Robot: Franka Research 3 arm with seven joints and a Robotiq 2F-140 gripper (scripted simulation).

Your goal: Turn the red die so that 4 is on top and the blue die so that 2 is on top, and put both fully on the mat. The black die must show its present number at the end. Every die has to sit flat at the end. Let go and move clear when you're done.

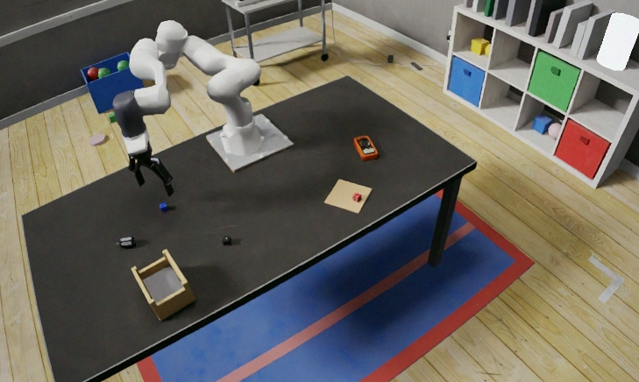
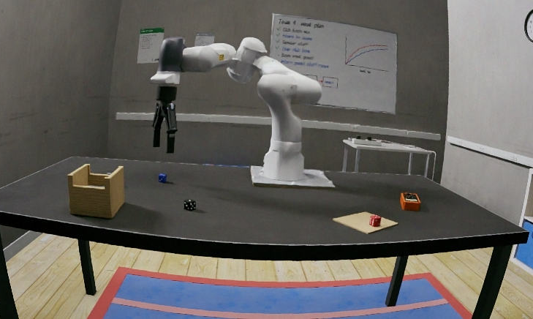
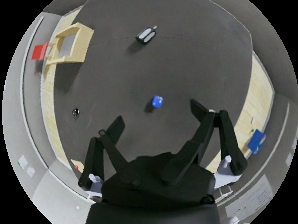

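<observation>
My gripper is now 11 cm above the blue die. The rest, counted from my hand: dark object 19 cm to the right, 11 cm below, 9 cm ahead; then black die 30 cm ahead, 15 cm to the left, 11 cm below; then wooden box 39 cm ahead, 12 cm to the right, 7 cm below.
</observation>
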